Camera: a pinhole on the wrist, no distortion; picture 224 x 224 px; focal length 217.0 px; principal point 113.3 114.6 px. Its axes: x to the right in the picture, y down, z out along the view. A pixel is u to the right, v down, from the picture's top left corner.
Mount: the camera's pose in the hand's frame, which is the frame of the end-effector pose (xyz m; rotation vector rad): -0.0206 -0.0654 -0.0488 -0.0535 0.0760 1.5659
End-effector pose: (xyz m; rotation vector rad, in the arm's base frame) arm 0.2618 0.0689 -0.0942 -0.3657 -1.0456 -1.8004
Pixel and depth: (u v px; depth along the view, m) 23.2 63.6 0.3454
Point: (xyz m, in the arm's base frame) 0.0151 0.2970 0.0380
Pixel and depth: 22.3 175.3 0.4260
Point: 0.0681 0.4882 -0.0542
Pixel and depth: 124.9 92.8 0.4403
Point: 0.1651 0.3566 0.1484
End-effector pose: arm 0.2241 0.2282 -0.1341 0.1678 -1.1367 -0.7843
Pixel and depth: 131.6 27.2 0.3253
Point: 0.0072 0.2168 0.0655
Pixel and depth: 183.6 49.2 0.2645
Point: 0.0782 0.2718 0.0246
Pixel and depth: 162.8 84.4 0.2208
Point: 0.0847 0.2650 -0.0493
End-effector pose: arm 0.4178 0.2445 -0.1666 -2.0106 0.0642 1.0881
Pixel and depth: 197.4 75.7 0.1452
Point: 0.3606 0.3076 -0.1993
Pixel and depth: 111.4 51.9 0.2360
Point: 0.3443 0.4195 -0.2243
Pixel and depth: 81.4 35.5 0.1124
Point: 0.4176 0.3430 -0.1536
